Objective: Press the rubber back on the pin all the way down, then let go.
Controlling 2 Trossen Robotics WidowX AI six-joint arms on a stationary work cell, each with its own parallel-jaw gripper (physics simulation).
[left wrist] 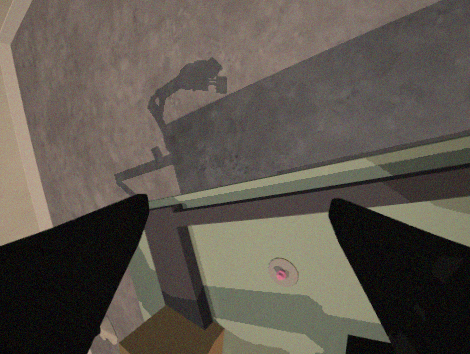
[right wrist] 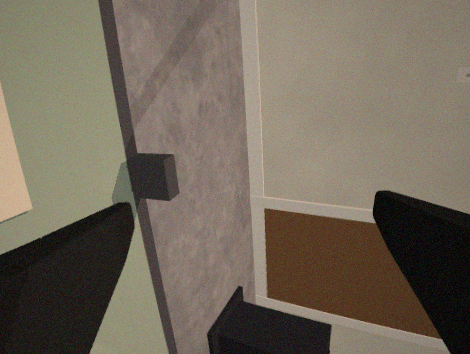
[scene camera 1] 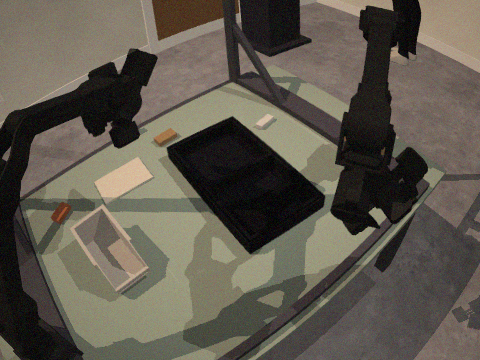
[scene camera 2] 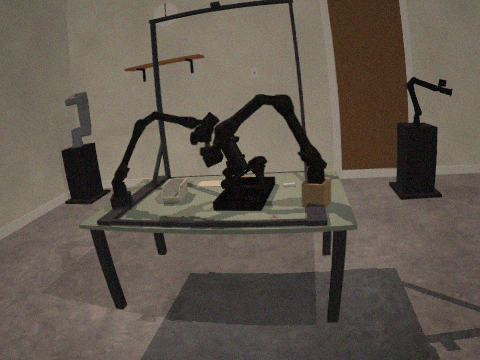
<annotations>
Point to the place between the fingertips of the left gripper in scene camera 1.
At 396, 211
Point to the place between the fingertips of the left gripper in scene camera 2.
At 254, 194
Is the right gripper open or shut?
Open.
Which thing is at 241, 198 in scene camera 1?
A black tray.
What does the right gripper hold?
Nothing.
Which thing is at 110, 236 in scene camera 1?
A white box.
</annotations>
